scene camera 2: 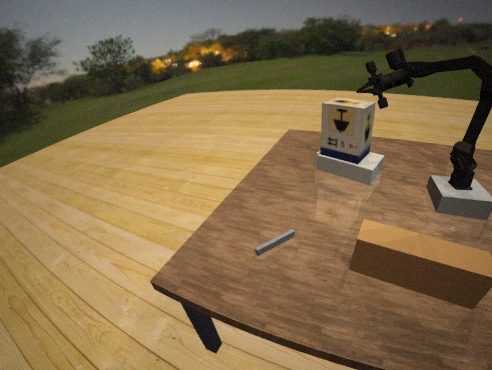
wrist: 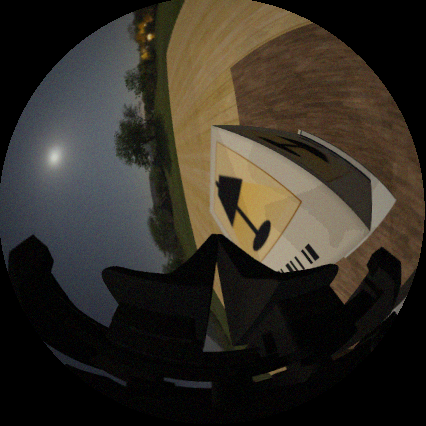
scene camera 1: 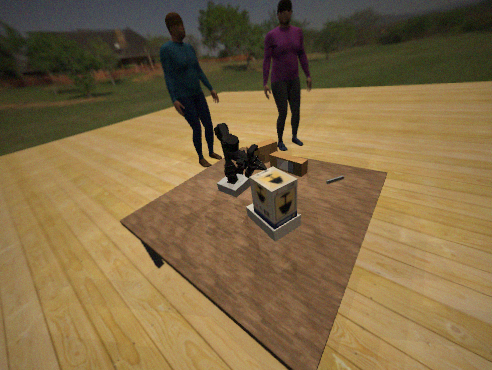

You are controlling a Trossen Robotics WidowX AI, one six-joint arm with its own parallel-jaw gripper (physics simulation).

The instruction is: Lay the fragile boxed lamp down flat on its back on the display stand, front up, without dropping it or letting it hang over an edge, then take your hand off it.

Note:
The gripper is shut, with nothing in its grasp. Also in view: a display stand.
The gripper shows as well in the wrist view.

